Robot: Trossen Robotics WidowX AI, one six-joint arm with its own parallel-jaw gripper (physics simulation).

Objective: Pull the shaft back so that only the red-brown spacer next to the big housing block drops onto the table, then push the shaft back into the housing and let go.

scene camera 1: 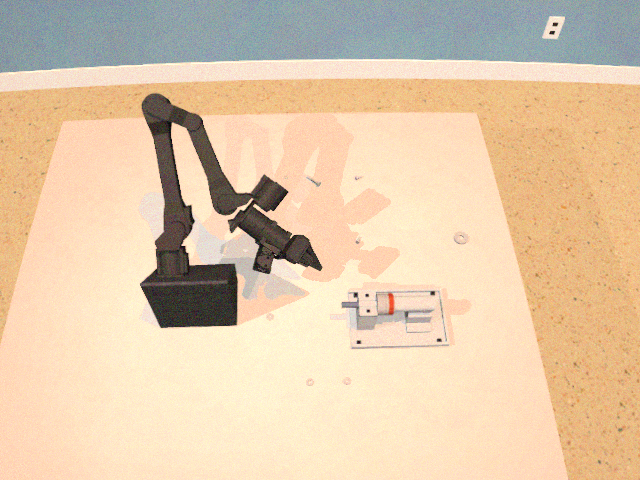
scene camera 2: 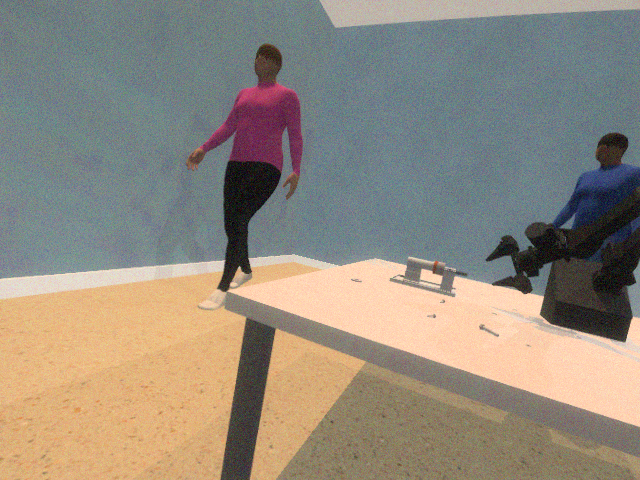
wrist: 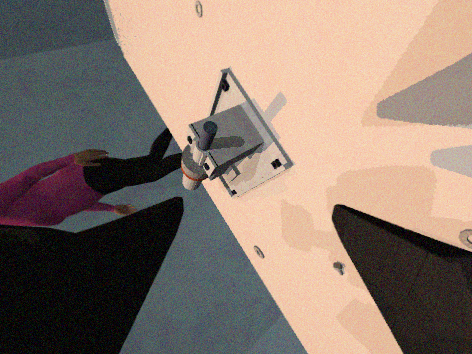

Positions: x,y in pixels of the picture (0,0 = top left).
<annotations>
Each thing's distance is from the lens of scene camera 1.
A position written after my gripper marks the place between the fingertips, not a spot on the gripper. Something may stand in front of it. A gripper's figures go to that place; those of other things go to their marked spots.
my gripper (scene camera 1: 314,267): 134 cm
grey baseplate (scene camera 1: 419,320): 139 cm
</annotations>
